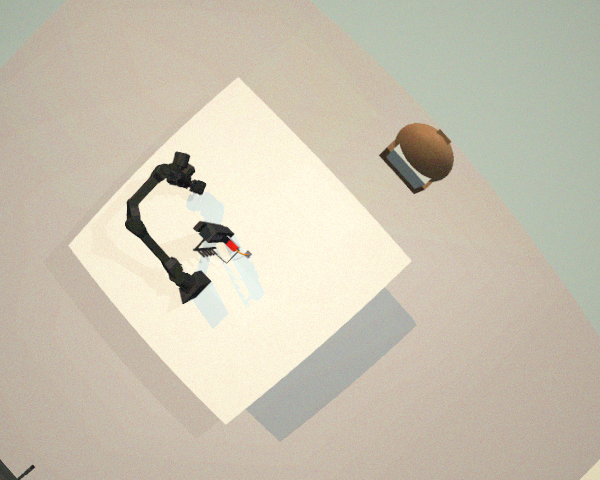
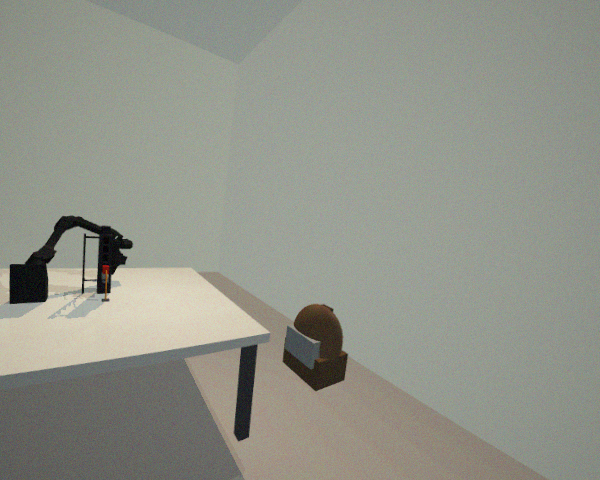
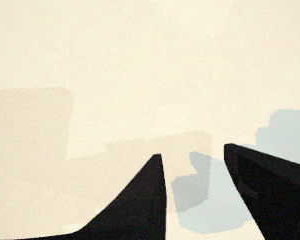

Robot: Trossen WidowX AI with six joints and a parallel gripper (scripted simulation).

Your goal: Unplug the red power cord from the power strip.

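Right now the red plug is 40 mm behind my gripper tip, 350 mm to the right of it and 120 mm above it.
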